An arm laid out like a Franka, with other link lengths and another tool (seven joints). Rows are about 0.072 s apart.
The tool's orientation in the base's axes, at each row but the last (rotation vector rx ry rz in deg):
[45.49 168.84 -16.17]
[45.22 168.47 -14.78]
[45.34 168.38 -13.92]
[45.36 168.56 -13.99]
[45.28 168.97 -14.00]
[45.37 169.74 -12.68]
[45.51 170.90 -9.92]
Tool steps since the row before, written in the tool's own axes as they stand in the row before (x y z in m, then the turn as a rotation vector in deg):
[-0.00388 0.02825 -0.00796 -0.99 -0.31 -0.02]
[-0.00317 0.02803 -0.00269 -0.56 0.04 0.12]
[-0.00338 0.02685 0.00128 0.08 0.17 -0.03]
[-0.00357 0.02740 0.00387 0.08 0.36 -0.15]
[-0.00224 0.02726 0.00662 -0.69 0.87 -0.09]
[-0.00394 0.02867 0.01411 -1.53 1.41 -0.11]
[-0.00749 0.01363 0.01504 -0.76 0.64 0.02]
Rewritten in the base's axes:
[0.01739 0.02365 0.00384 0.70 -0.74 0.19]
[0.01674 0.02284 -0.00088 0.51 -0.26 -0.05]
[0.01653 0.02103 -0.00432 0.02 0.19 0.00]
[0.01706 0.02095 -0.00697 0.11 0.37 0.09]
[0.01586 0.02104 -0.00988 1.03 0.42 0.05]
[0.01815 0.02044 -0.01701 2.03 0.47 0.09]
[0.01358 0.00624 -0.01565 0.98 0.17 -0.02]

